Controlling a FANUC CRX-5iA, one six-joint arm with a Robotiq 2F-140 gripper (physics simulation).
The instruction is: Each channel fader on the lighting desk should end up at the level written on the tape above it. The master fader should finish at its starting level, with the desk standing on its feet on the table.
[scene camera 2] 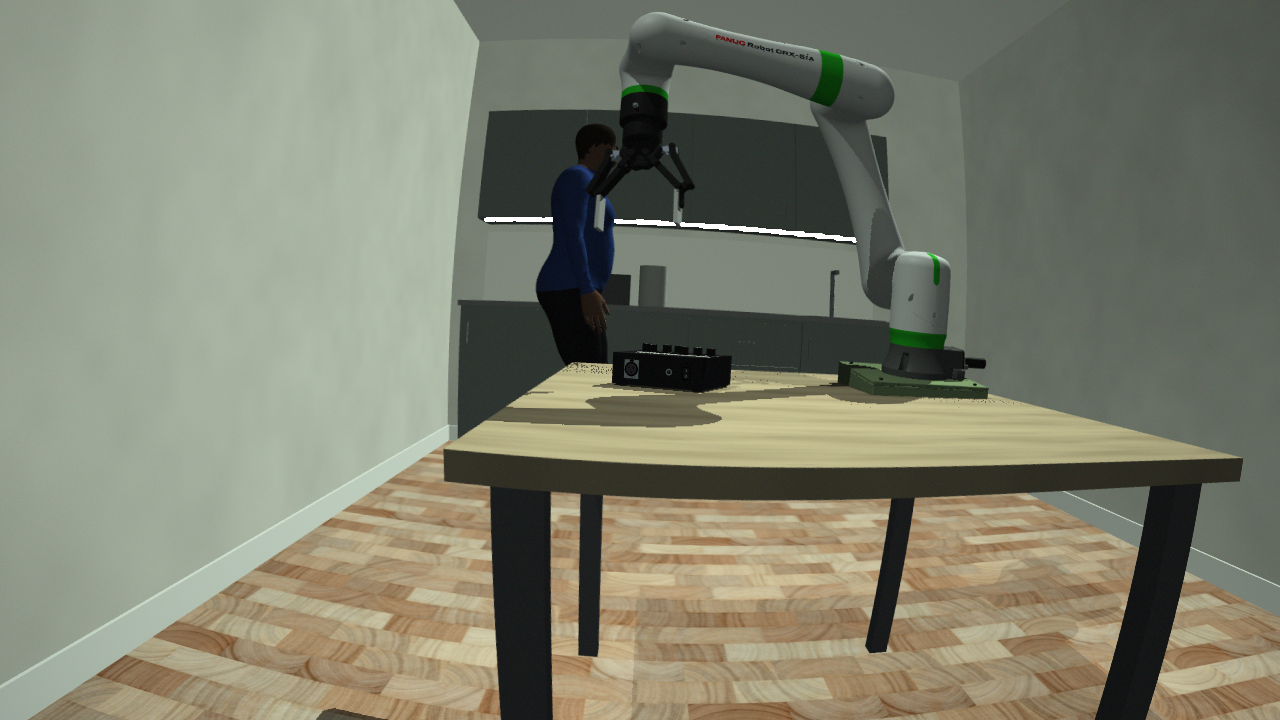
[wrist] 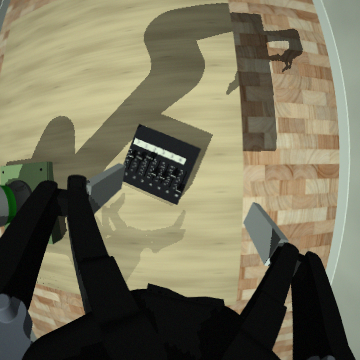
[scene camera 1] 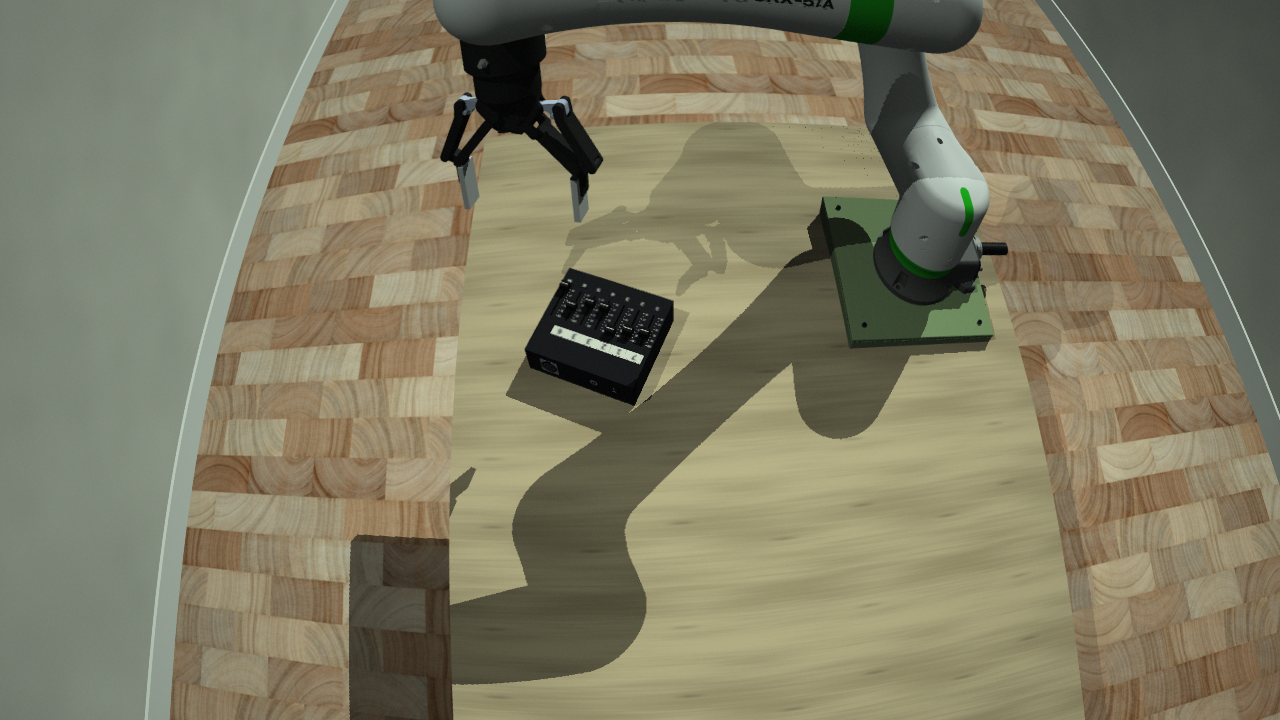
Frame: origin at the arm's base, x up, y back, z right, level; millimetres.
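Seen in the pictures: gripper, between the fingertips: (scene camera 2: 637, 227) (wrist: 186, 195) (scene camera 1: 524, 208); arm's base, origin of its link: (scene camera 2: 914, 374) (wrist: 20, 201) (scene camera 1: 914, 265).
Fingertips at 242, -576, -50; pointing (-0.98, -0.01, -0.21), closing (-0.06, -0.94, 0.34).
Pixels of each thing's middle, then the offset from my fingertips to it, as dx, dy, dz. "spot": a spot on its surface instead. Level surfaces: height alone.
- black lighting desk, middle of its body: (scene camera 1: 600, 332) (scene camera 2: 673, 365) (wrist: 159, 163) -241, +73, -37
- white tape strip, a spot on its surface: (scene camera 1: 596, 345) (wrist: 158, 149) spot: -220, +68, -69
- table, height of its surface: dx -275
The black lighting desk (scene camera 1: 542, 344) (scene camera 2: 707, 372) (wrist: 191, 150) sits upright and slightly turned on the table. Its feet cannot be made out. Its fader caps stand at differing heights along their slots. A white tape strip (scene camera 1: 596, 345) (wrist: 160, 151) with dark digits runs across the desk top beside the faders; the digits are too small to read surely. Which fader is the master cannot be told. My gripper (scene camera 1: 524, 213) (scene camera 2: 639, 224) (wrist: 186, 195) is wide open and empty, pointing down. It hangs well above the table, apart from the desk.
The table (scene camera 1: 805, 555) (scene camera 2: 850, 447) (wrist: 100, 50) carries the arm's green base plate (scene camera 1: 921, 326) (scene camera 2: 921, 387) (wrist: 30, 172), right of the desk in the scene views. Arm shadows cross the table. A person in blue (scene camera 2: 572, 232) stands behind it, before grey kitchen cabinets (scene camera 2: 751, 179).
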